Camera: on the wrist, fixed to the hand. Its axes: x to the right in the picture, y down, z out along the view.
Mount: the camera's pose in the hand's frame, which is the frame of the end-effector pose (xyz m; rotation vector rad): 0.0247 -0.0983 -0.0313 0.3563 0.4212 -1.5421
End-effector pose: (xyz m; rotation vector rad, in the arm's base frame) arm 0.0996 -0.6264 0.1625 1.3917 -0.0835 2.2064
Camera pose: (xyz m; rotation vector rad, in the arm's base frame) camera 0.1109 -0.5220 0.1473 0.5899 1.1558 1.0798
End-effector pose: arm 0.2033 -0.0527 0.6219 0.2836 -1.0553 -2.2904
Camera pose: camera 0.1546 -0.0370 0.5290 -1.4504 0.7287 1.8552
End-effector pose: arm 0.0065 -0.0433 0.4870 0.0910 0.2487 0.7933
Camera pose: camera 0.0833 -0.0948 0.4350 0.0420 0.7258 -0.7899
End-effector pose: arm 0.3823 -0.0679 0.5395 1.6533 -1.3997 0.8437
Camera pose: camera 0.4835 -0.0442 0.5608 1.9981 0.4811 0.3984
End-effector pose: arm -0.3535 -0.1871 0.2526 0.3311 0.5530 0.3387
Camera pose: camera -0.3294 -0.2584 0.1778 0.0944 1.1197 -1.2190
